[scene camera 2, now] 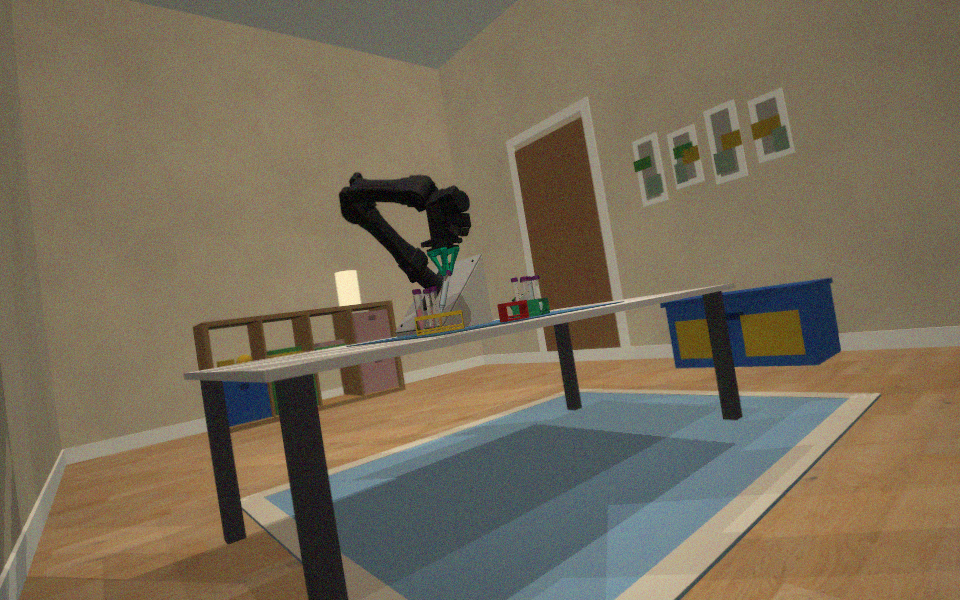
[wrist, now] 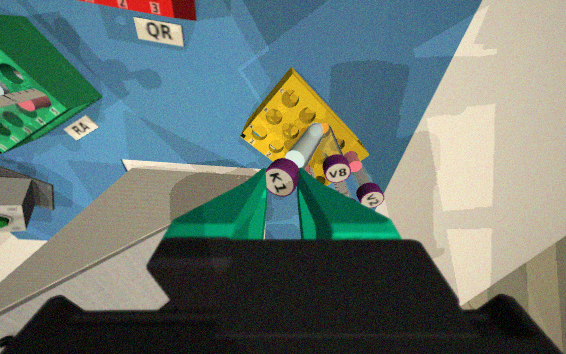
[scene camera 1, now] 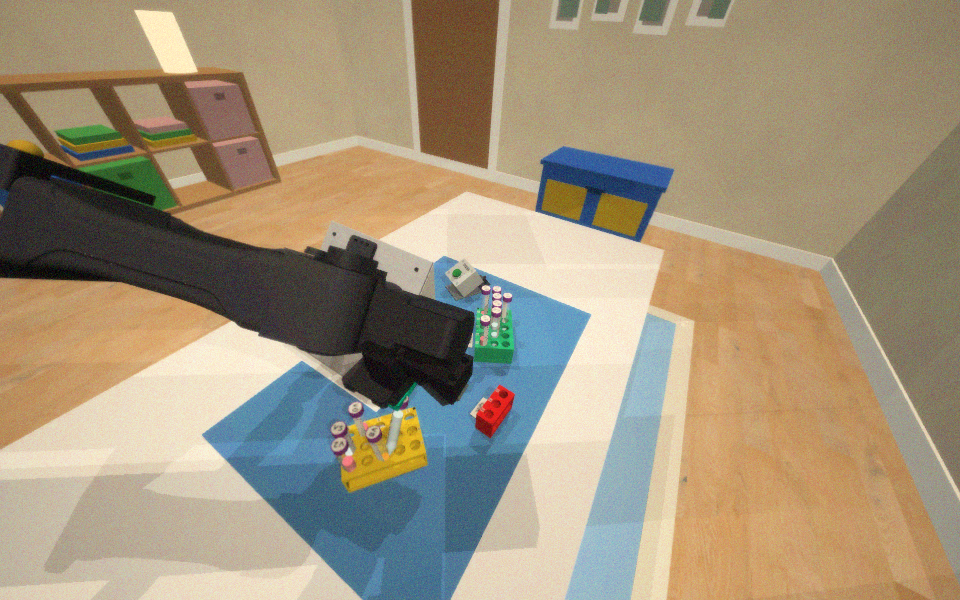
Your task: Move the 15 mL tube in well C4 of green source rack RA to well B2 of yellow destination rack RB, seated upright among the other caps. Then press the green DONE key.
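Places are measured from the arm's base along level axes (x up, y back, z right), in metres.
Pixels of known places: gripper, fingertip midpoint: (scene camera 2: 447, 275) (wrist: 282, 176) (scene camera 1: 399, 402); arm's base, link origin: (scene camera 2: 437, 287).
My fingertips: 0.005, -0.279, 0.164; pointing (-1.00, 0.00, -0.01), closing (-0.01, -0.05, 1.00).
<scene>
For each thing: its top centre in the pictures, then the offset to it from my fingertips, as dx, dy, dz. "*": a spot on its surface instead. Level surfaces: height alone.
- tube K1, top centre: (wrist: 313, 191) (scene camera 1: 389, 407) (scene camera 2: 441, 270) +0.016, -0.002, +0.019
- yellow rack RB, top centre: (wrist: 306, 145) (scene camera 1: 381, 440) (scene camera 2: 438, 313) -0.100, +0.028, +0.028
- V2, surface spot: (wrist: 370, 195) * -0.026, +0.035, +0.079
- Green rack RA, top centre: (scene camera 1: 494, 327) (scene camera 2: 529, 300) -0.100, -0.009, -0.303
- green DONE key, top centre: (scene camera 1: 457, 270) -0.076, +0.168, -0.417
- red rack labelled QR, top centre: (scene camera 1: 496, 403) (scene camera 2: 512, 302) -0.100, -0.103, -0.130
- blue mat, surface height: dx -0.151
My gripper (scene camera 1: 404, 401) (scene camera 2: 445, 271) (wrist: 282, 176) is shut on the purple cap of tube K1 (scene camera 1: 395, 430) (scene camera 2: 443, 290) (wrist: 307, 144). The pale tube leans in the wrist view, its lower end over yellow rack RB (scene camera 1: 385, 471) (scene camera 2: 438, 330) (wrist: 320, 106); I cannot tell whether it touches or which well it is over. Several capped tubes, among them V8 (wrist: 337, 169) and V2 (wrist: 370, 195), stand in RB beside it. Green rack RA (scene camera 1: 494, 351) (scene camera 2: 540, 307) (wrist: 75, 85) holds several purple-capped tubes. The green DONE key (scene camera 1: 456, 273) (wrist: 4, 221) is on a grey box. The arm hides part of the fingers in scene camera 1.
A red rack labelled QR (scene camera 1: 493, 417) (scene camera 2: 512, 304) (wrist: 185, 9) stands on the blue mat (scene camera 1: 495, 488) between and to the side of the two racks. A slanted grey panel (scene camera 1: 396, 263) (wrist: 125, 200) stands beside the mat, close to the arm.
</scene>
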